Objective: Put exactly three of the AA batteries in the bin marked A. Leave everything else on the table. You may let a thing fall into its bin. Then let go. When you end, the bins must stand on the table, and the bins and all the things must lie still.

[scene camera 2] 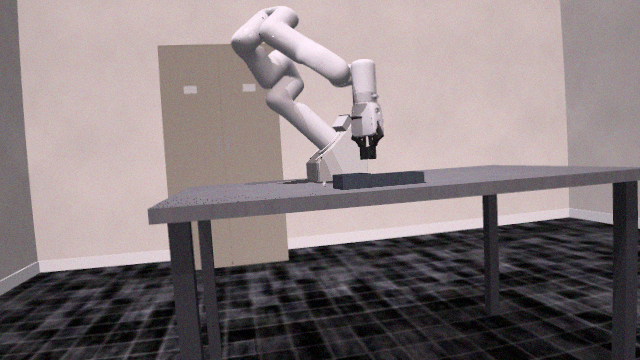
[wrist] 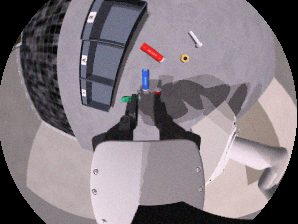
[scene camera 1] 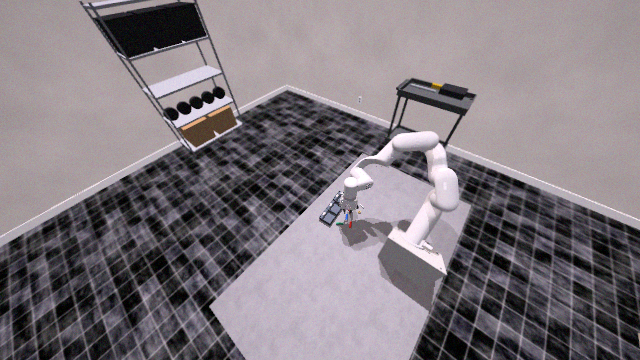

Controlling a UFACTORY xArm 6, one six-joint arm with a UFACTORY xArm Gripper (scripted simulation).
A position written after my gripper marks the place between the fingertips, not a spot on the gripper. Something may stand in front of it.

Note:
I see my gripper (scene camera 2: 368, 159) and a bin row (scene camera 2: 360, 180).
My gripper is seen too in the wrist view (wrist: 145, 100).

